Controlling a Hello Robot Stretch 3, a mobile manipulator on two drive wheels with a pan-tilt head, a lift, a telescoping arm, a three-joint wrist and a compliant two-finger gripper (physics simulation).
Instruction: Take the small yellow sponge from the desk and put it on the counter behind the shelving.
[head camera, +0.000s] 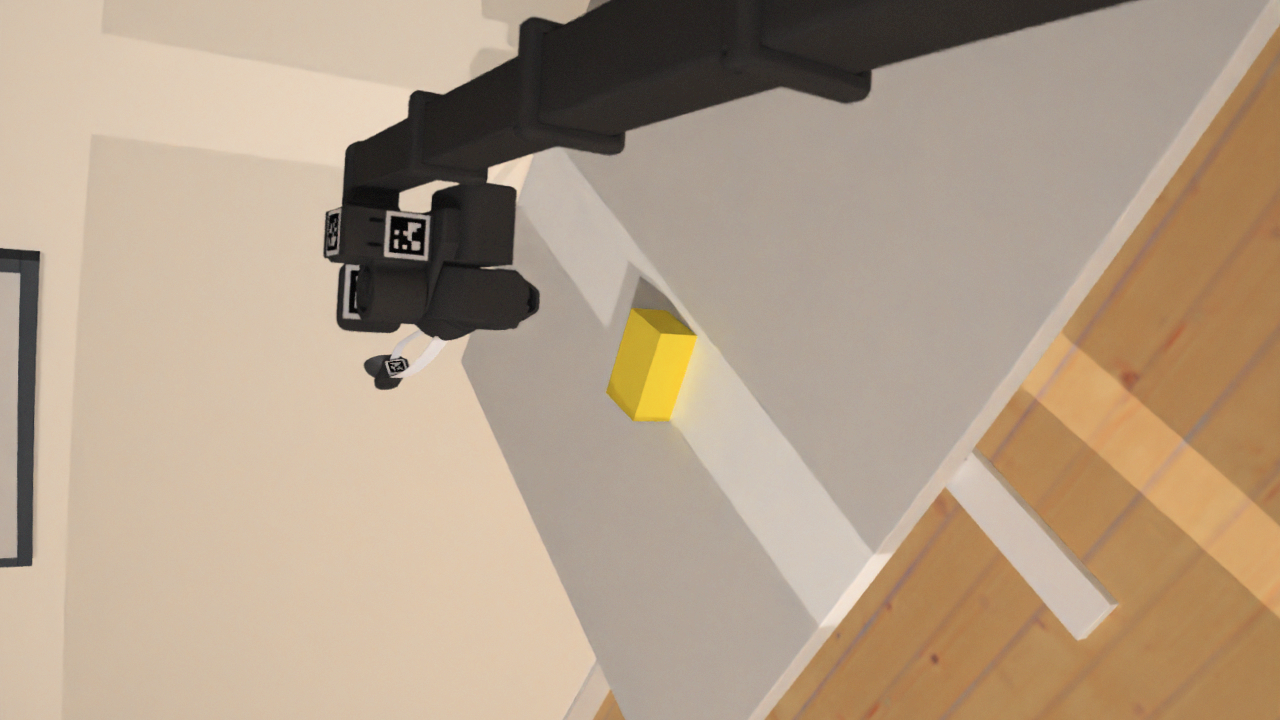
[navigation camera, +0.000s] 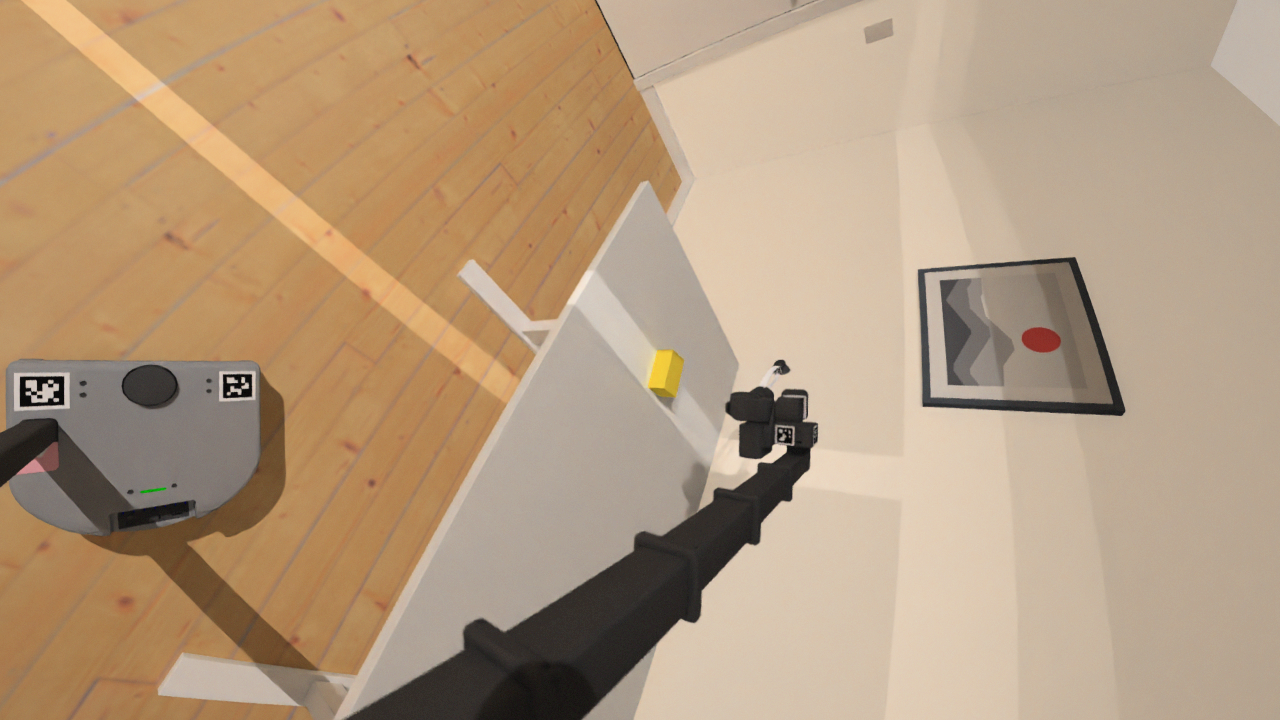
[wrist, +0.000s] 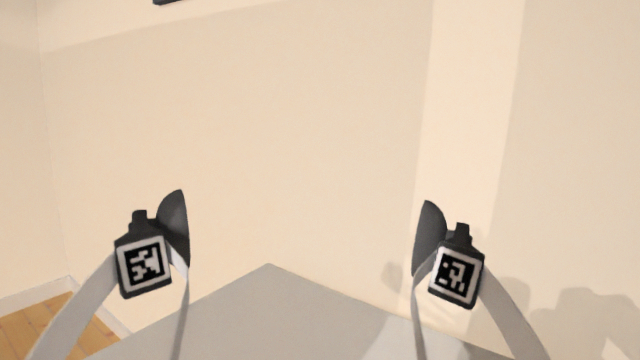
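Seen in the pictures: gripper, fingertip midpoint: (wrist: 303, 222); robot's base, link origin: (navigation camera: 151, 383).
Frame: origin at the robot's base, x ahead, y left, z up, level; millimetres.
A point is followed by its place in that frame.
The yellow sponge (head camera: 653, 365) @[z 762, x 27, y -812 mm] (navigation camera: 665, 373) @[z 760, x 29, y -813 mm] lies on the grey-white desk (head camera: 805, 223) @[z 720, x -109, y -649 mm] (navigation camera: 501, 474) @[z 720, x -123, y -384 mm], partly in a strip of light. My gripper (wrist: 303, 222) @[z 1002, x -22, y -935 mm] is open and empty, its two fingertips far apart in the wrist view. It points at the wall, with the desk's far corner low in that view. In the head camera view and the navigation camera view it is beyond the desk's far edge, to one side of the sponge; one finger shows in each. The sponge does not show in the wrist view. The counter and the shelving do not show in these views.
The extended arm (head camera: 662, 71) @[z 1116, x -88, y -303 mm] (navigation camera: 608, 591) @[z 1097, x -84, y -188 mm] reaches over the desk. A beige wall (head camera: 268, 465) @[z 972, x 233, y -1568 mm] (navigation camera: 832, 268) @[z 1002, x 439, y -1714 mm] (wrist: 300, 125) @[z 1020, x -10, y -1397 mm] stands behind it, with a framed picture (navigation camera: 975, 340) @[z 1447, x 128, y -1466 mm]. My base (navigation camera: 161, 438) @[z 160, x -95, y -14 mm] stands on the wooden floor (navigation camera: 295, 134) @[z 1, x 632, y -237 mm] beside the desk. A white desk leg (head camera: 1029, 546) (navigation camera: 496, 300) sticks out.
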